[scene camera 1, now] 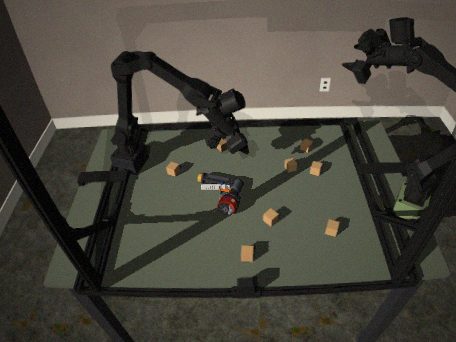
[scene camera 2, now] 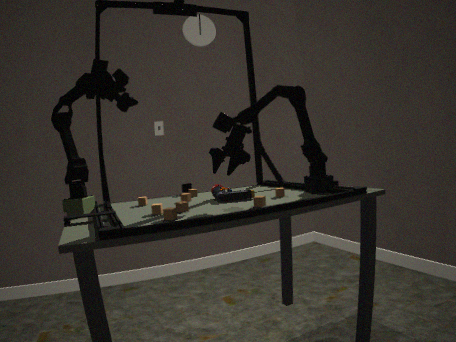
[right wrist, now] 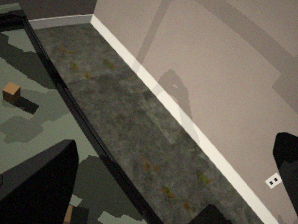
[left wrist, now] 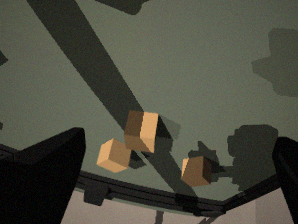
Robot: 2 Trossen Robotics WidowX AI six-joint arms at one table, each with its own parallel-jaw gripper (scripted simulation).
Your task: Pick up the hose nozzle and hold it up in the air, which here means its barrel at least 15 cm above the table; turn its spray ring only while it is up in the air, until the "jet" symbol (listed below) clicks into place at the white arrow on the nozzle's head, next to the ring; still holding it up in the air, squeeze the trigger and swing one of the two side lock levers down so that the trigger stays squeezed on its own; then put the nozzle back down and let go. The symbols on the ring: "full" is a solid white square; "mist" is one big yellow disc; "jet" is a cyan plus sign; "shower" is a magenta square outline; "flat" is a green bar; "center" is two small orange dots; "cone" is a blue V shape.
Scene:
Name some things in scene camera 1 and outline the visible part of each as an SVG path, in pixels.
My left gripper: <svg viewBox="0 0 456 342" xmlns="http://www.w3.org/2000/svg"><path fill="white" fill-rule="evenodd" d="M211 123L213 127L205 137L206 145L210 149L217 148L221 139L224 140L226 136L231 136L226 142L228 150L232 154L237 151L241 151L246 155L249 154L248 141L240 133L237 121L232 113L225 115L216 124Z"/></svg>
My right gripper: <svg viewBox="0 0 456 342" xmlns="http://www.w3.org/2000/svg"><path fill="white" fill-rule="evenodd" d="M384 29L377 29L376 31L373 29L367 30L358 39L359 44L354 45L355 49L366 53L366 61L358 61L356 59L355 62L342 63L343 67L354 73L359 84L366 84L371 76L370 67L372 65L375 68L378 68L380 65L386 66L387 69L390 69L392 66L389 61L389 51L392 45Z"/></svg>

